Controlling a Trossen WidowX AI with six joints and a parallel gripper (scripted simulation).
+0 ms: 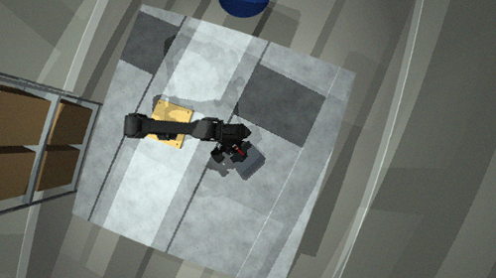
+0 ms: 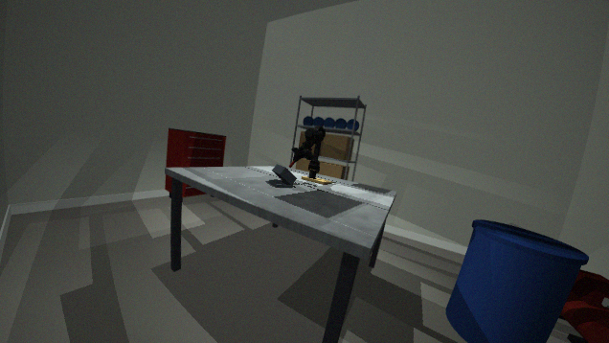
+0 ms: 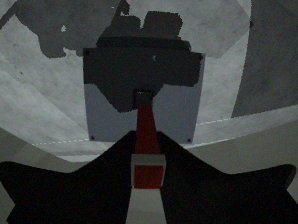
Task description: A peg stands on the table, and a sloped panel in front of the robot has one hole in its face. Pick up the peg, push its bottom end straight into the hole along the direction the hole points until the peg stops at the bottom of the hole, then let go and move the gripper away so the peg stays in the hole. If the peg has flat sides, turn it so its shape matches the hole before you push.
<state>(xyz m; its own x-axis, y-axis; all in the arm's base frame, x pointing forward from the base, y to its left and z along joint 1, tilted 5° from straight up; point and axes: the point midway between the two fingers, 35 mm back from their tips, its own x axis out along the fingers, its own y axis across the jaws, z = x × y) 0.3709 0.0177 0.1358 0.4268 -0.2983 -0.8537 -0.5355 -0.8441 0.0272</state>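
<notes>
The sloped grey panel lies 5 cm ahead of my gripper tip, 3 cm to the right of it and 8 cm below it. From my gripper tip the other things lie so: red peg 1 cm behind, 1 cm to the left, 1 cm above.
</notes>
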